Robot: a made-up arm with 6 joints.
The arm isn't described. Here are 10 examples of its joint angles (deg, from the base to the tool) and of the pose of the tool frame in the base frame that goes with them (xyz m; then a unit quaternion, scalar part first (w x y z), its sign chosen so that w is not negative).
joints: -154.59 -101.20 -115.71 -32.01 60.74 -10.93
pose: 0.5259 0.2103 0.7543 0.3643 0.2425 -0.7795 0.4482
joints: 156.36 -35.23 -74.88 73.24 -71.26 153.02
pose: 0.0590 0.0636 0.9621 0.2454 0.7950 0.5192 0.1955
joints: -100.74 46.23 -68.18 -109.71 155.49 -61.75
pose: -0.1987 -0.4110 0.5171 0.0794 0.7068 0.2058 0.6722
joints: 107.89 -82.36 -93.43 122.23 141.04 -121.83
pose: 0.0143 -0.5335 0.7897 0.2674 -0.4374 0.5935 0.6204
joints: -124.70 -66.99 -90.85 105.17 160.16 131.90
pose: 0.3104 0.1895 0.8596 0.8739 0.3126 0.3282 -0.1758
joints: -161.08 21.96 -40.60 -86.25 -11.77 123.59
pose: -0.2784 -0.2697 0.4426 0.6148 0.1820 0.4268 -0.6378
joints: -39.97 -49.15 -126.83 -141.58 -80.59 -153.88
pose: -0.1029 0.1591 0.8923 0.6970 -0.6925 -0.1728 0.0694
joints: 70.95 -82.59 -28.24 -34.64 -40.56 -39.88
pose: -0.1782 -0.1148 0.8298 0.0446 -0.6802 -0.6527 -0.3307
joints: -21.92 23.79 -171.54 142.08 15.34 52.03
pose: 0.2687 -0.1949 1.0898 0.6304 0.4469 -0.6063 0.1877
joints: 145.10 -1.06 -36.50 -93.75 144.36 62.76
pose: -0.1095 0.2034 0.6558 0.0237 -0.9714 -0.1589 -0.1746
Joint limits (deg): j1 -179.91..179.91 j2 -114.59..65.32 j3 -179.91..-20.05 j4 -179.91..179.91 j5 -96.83..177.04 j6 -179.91..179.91
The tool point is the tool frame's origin. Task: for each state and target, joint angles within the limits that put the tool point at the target. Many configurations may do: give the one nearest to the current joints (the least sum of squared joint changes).
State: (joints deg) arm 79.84 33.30 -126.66 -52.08 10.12 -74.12
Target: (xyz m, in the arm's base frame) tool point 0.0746 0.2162 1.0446
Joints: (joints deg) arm 58.32 -15.69 -103.76 -57.07 27.31 -73.55
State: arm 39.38 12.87 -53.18 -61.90 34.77 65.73
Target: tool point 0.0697 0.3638 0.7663
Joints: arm 66.35 -8.53 -66.64 -59.77 23.03 66.08
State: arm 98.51 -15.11 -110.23 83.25 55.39 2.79
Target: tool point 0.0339 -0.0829 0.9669
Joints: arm 105.87 -68.50 -59.79 98.12 19.98 2.87
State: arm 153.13 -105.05 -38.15 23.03 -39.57 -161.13
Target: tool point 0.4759 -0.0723 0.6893
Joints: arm 170.59 -114.59 -51.12 27.14 -45.05 -161.66
